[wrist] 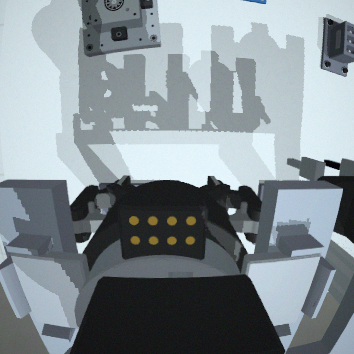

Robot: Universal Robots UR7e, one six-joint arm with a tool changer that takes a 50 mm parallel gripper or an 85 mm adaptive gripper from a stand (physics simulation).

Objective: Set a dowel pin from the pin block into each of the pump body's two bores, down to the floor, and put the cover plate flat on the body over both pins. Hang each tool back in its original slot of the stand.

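Places are measured from the arm's base along level axes (x ahead, y left, z up), in metres.
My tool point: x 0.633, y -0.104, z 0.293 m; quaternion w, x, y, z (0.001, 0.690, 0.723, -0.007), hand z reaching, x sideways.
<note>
Behind a point stands the place of what it marks.
The pump body (131, 18) {x 0.420, y -0.171, z 0.021 m} is partly in view at the top left on its grey base, with a round dark pattern on its top face. Its bores cannot be made out, and no cover plate can be made out. The black end of my arm (177, 315) fills the bottom middle, and no tool shows fixed to it. Beyond it the black adaptive gripper (169, 186) stands in a stand slot, eight gold contacts facing up. Its finger links are spread wide to both sides, with nothing seen between them; its fingertips are largely hidden. A dark grey block with sockets (340, 42) {x 0.401, y 0.163, z 0.014 m}, possibly the pin block, is at the upper right.
Pale upright stand walls (37, 210) {x 0.597, y -0.156, z 0.256 m} (302, 215) {x 0.595, y -0.056, z 0.256 m} flank the adaptive gripper closely. The black parallel gripper (342, 200) is in another slot at the right edge, its grey fingers apart. A blue part (255, 1) {x 0.347, y 0.020, z -0.023 m} is cut off by the top edge. Shadows cover the table's middle.
</note>
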